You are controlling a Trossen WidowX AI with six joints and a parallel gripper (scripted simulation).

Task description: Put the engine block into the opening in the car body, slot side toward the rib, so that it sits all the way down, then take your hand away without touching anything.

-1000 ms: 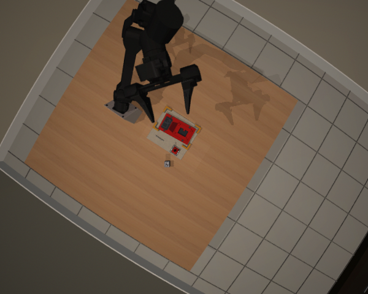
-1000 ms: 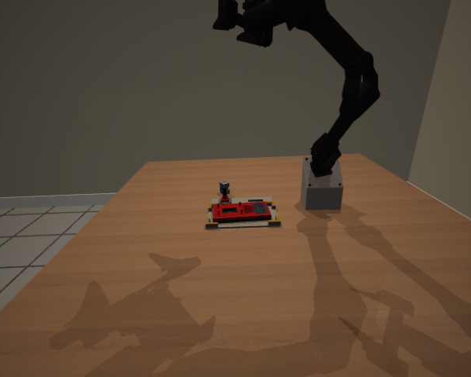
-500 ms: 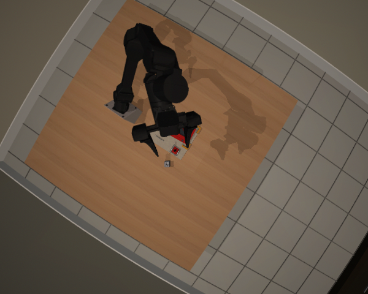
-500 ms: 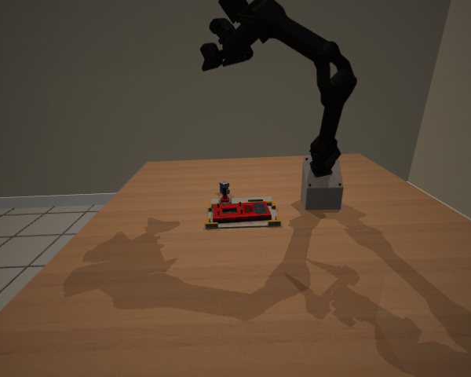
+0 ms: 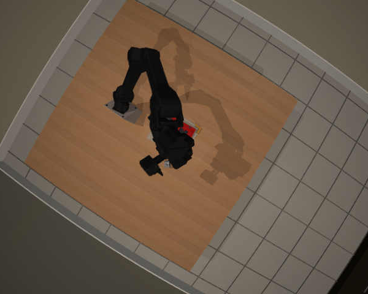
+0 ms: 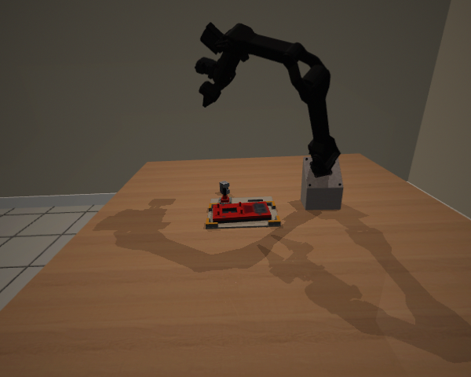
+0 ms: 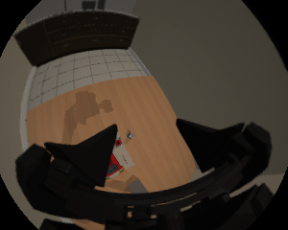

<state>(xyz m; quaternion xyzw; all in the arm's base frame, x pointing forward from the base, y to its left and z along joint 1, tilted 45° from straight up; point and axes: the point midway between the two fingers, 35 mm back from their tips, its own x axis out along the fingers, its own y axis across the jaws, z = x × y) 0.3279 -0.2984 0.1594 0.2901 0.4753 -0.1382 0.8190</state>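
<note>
My gripper tip is 4 cm past the engine block, 4 cm to the left of it and 36 cm above it.
</note>
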